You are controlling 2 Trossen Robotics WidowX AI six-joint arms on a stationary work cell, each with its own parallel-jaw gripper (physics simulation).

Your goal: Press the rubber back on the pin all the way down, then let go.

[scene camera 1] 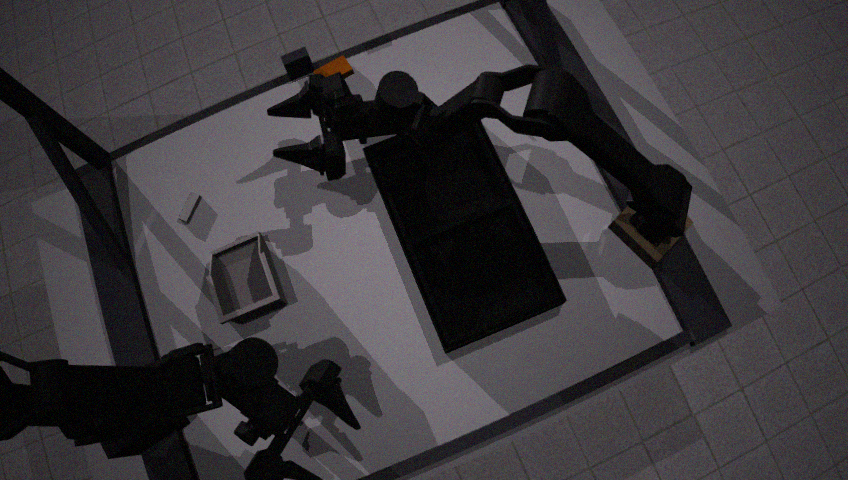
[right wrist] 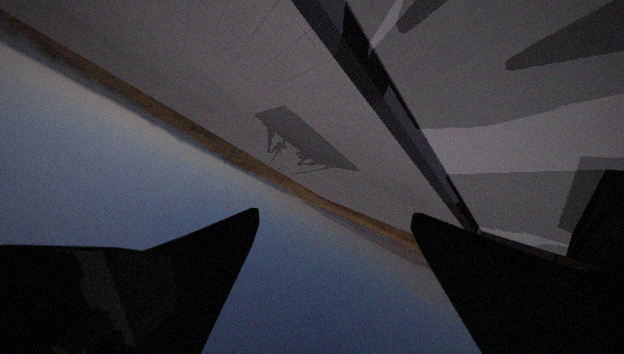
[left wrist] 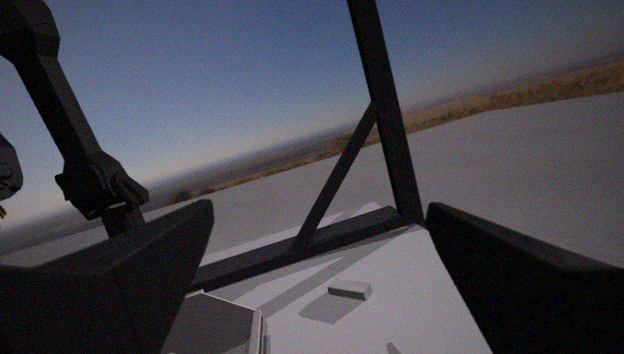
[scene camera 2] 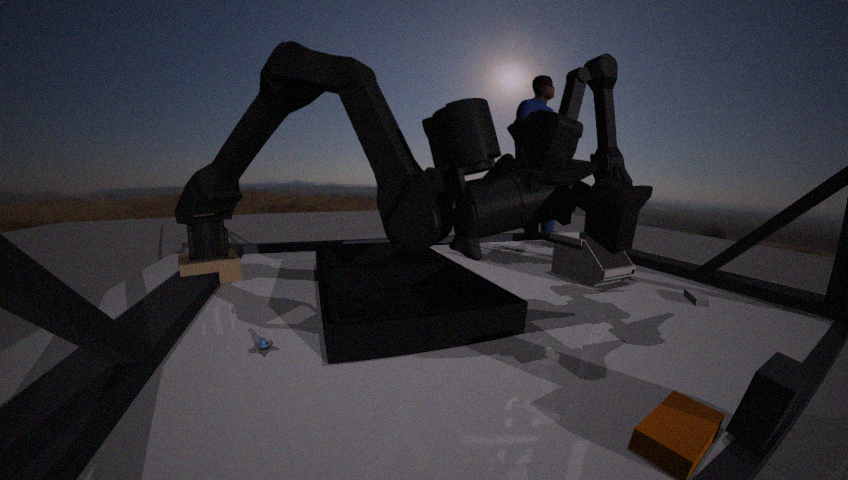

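Seen in the pictures: left gripper, fingertip midpoint: (scene camera 1: 270, 132) (left wrist: 322, 211) (scene camera 2: 622, 177); right gripper, fingertip midpoint: (scene camera 1: 343, 456) (right wrist: 334, 217); left arm's base, origin of the base link: (scene camera 1: 654, 221) (scene camera 2: 208, 255); right arm's base, origin of the base link: (scene camera 1: 118, 413).
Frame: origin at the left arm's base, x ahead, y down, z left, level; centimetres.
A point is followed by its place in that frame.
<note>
The pin with its blue rubber back (scene camera 2: 263, 343) {x 2.5, y 3.1, z -30.7 cm} lies on the white table, left of the black tray in scene camera 2. The blue back sits on top of the small star-shaped pin; how far down it sits is too small to tell. The pin does not show in scene camera 1 or the wrist views. My left gripper (scene camera 1: 271, 132) {x 37.6, y -14.0, z -49.5 cm} (left wrist: 322, 211) {x 37.6, y -14.0, z -49.5 cm} is open and empty above the table, beyond the tray from the pin. My right gripper (scene camera 1: 339, 452) {x 60.4, y -10.6, z -6.9 cm} (right wrist: 334, 217) {x 60.4, y -10.6, z -6.9 cm} is open and empty near the lower edge of scene camera 1, far from the pin.
A black tray (scene camera 1: 499, 261) {x 23.0, y 3.4, z -13.7 cm} (scene camera 2: 428, 333) {x 15.9, y 1.8, z -39.7 cm} stands mid-table, partly under my left arm. A pale bin (scene camera 1: 271, 273) {x 51.9, y -3.7, z -36.1 cm} (scene camera 2: 574, 259) {x 51.8, y 0.1, z -38.3 cm} (left wrist: 215, 320) {x 59.4, y 0.0, z -43.5 cm}, a small pale block (scene camera 1: 190, 208) {x 56.2, y 2.8, z -58.7 cm} (left wrist: 350, 290) {x 55.1, y 2.8, z -58.9 cm}, an orange block (scene camera 1: 336, 66) {x 18.3, y 2.2, z -61.5 cm} (scene camera 2: 678, 431) {x 18.1, y 2.2, z -61.3 cm} and a dark block (scene camera 1: 296, 62) {x 24.0, y -1.2, z -65.5 cm} (scene camera 2: 767, 398) {x 21.1, y -0.5, z -65.7 cm} are around.
</note>
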